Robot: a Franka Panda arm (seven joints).
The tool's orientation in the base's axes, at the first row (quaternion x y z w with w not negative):
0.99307 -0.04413 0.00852 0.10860
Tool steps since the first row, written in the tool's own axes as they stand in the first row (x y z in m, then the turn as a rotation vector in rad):
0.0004 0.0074 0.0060 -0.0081 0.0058 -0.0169
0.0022 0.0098 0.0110 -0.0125 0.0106 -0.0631
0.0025 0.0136 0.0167 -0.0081 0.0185 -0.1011
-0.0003 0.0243 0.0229 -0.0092 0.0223 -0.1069
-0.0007 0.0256 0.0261 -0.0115 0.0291 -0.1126
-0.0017 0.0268 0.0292 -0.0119 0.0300 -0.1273
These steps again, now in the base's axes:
-0.0002 -0.0085 -0.0043 -0.0087 -0.0013 0.0175
0.0014 -0.0121 -0.0086 -0.0139 0.0044 0.0635
0.0014 -0.0171 -0.0133 -0.0105 0.0046 0.1025
-0.0023 -0.0286 -0.0171 -0.0119 0.0022 0.1089
-0.0028 -0.0305 -0.0200 -0.0149 -0.0029 0.1159
-0.0039 -0.0322 -0.0228 -0.0155 -0.0006 0.1304

